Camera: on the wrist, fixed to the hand. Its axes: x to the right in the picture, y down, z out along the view.
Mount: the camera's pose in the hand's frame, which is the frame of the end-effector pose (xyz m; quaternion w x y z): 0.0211 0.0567 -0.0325 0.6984 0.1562 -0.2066 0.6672
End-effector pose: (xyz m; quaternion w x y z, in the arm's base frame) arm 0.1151 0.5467 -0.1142 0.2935 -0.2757 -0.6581 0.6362
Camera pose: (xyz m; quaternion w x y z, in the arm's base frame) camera 0.1242 0.5864 -0.1695 0.3124 0.4543 0.2369 -0.7999
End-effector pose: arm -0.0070 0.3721 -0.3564 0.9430 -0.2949 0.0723 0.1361
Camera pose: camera -0.0057 0.4026 -0.4179 0.6288 0.0177 0.0737 0.7739
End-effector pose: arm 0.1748 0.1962 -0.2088 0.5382 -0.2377 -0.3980 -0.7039
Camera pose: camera 0.2250 0.1518 -0.1940 0.8004 -0.4929 -0.3405 -0.0212
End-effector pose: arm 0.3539 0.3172 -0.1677 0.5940 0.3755 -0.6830 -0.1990
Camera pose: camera 0.3692 0.3433 -0.1060 0.3479 -0.1418 -0.8814 0.2865
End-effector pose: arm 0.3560 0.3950 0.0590 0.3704 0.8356 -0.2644 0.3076
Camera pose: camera 0.3218 0.3827 0.1173 0.1317 -0.5286 0.7707 -0.3306
